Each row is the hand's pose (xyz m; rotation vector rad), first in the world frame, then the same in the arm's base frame.
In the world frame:
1: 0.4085 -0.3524 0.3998 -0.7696 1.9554 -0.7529
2: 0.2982 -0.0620 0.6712 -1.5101 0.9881 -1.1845
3: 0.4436 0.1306 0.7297 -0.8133 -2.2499 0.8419
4: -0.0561 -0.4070 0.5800 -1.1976 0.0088 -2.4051
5: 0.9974 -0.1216 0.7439 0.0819 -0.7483 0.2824
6: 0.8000 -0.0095 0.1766 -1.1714 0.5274 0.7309
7: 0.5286 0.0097 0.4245 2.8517 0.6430 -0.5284
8: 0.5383 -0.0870 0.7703 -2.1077 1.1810 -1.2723
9: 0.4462 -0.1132 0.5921 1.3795 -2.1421 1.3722
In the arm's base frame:
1: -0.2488 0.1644 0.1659 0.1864 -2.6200 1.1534
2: 0.0989 0.3704 0.2487 1.6684 -2.1982 1.1766
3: 0.3019 0.3556 0.1066 -1.1793 -0.8540 0.7486
4: -0.2814 0.4691 0.5626 1.9433 -0.5170 1.6762
5: 0.3122 -0.2331 -0.0478 -0.3603 0.1574 -0.5656
6: -0.0898 0.0925 -0.3729 -0.6168 1.7793 0.2855
7: 0.0273 0.2739 -0.0748 2.4212 -0.7523 -1.8305
8: 0.2237 0.1470 0.1979 1.6390 -1.8752 0.5231
9: 0.0509 0.2376 0.1446 0.5050 -1.5703 0.4745

